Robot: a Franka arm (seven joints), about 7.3 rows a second.
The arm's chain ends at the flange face. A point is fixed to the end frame.
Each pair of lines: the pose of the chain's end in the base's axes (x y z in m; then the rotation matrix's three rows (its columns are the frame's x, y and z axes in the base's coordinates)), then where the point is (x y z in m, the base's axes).
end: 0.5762, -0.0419, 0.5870; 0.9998, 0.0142, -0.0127; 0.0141, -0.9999, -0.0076; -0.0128, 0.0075, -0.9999
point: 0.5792 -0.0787 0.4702
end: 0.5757, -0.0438, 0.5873; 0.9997, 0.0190, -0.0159; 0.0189, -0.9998, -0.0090; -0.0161, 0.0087, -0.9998
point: 0.5785 -0.0808 0.4706
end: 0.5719, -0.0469, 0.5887; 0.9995, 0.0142, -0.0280; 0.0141, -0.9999, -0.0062; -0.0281, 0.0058, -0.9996
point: 0.5731 -0.0836 0.4718
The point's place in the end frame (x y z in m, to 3 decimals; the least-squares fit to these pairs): 0.004 0.036 0.117
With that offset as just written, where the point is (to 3 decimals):
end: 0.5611, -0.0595, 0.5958; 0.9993, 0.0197, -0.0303; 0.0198, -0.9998, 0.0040; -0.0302, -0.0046, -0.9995
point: 0.562 -0.095 0.479
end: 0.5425, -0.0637, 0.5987; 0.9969, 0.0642, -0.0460; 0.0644, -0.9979, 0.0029; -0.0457, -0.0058, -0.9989
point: 0.543 -0.099 0.481
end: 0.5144, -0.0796, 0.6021; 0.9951, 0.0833, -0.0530; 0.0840, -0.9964, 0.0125; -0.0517, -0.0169, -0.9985
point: 0.515 -0.114 0.484
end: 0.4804, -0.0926, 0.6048; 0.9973, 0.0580, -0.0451; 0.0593, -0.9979, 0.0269; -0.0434, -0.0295, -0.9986
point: 0.481 -0.125 0.487
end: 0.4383, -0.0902, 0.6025; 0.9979, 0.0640, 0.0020; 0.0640, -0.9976, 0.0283; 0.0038, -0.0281, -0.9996
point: 0.445 -0.123 0.485
